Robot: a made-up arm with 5 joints. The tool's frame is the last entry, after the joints.
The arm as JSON. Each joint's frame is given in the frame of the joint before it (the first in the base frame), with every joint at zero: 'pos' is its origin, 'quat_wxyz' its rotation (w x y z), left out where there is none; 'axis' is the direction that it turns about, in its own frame. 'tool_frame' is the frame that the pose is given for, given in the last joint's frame.
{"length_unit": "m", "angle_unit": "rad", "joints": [
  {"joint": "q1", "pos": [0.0, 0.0, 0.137], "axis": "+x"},
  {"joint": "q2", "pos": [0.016, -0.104, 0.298], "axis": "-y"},
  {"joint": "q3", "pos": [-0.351, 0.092, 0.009], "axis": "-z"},
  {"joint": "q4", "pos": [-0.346, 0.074, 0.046], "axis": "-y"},
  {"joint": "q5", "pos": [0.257, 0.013, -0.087], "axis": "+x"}
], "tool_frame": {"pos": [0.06, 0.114, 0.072]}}
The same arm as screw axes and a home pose.
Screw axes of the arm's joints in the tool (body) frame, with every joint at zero. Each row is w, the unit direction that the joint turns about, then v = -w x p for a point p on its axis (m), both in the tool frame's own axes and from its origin. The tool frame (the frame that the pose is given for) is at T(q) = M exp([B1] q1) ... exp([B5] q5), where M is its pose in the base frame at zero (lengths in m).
B1 = (1, 0, 0, 0, -0.338, 0.189)
B2 = (0, -1, 0, -0.04, 0, -0.38)
B3 = (0, 0, -1, 0.201, 0.029, 0)
B4 = (0, -1, 0, 0.015, 0, 0.317)
B5 = (1, 0, 0, 0, -0.072, 0.114)
M: xyz -0.364 0.189 0.475 (m) quaternion w x y z 1 0 0 0

